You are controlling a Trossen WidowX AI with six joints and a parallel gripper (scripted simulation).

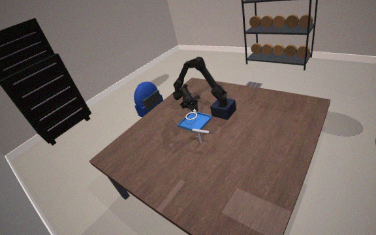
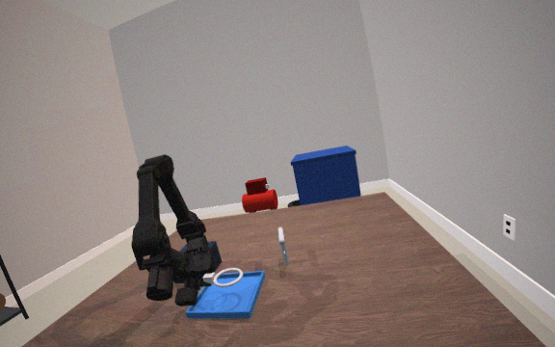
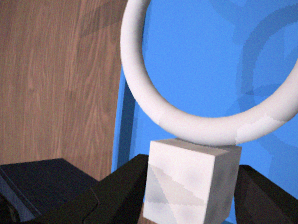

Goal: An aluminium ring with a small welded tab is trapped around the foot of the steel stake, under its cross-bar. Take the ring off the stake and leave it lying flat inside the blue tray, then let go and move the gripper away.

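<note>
The aluminium ring is 5 cm ahead of my gripper tip and 1 cm to the right of it. The rest, counted from my gripper tip: blue tray: 4 cm ahead, 6 cm below.
</note>
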